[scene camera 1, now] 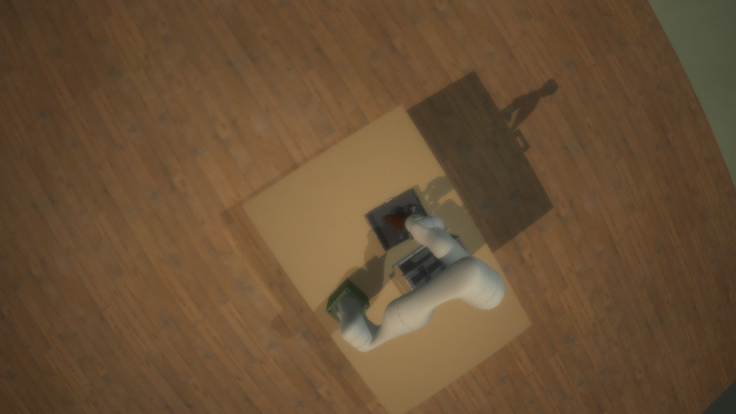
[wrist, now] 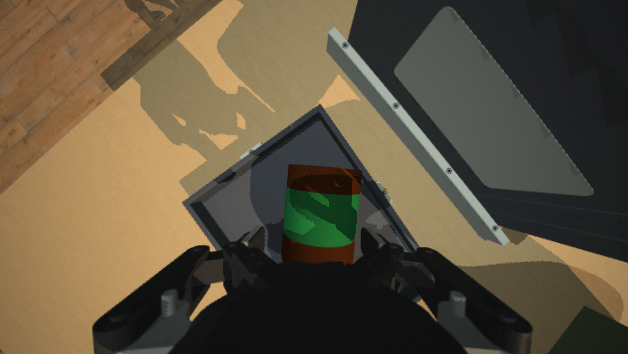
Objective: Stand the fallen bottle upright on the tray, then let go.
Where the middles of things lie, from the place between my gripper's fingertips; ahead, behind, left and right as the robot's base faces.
Now: the bottle (wrist: 321, 207) 20 mm below my hand and 10 mm to the right of it.
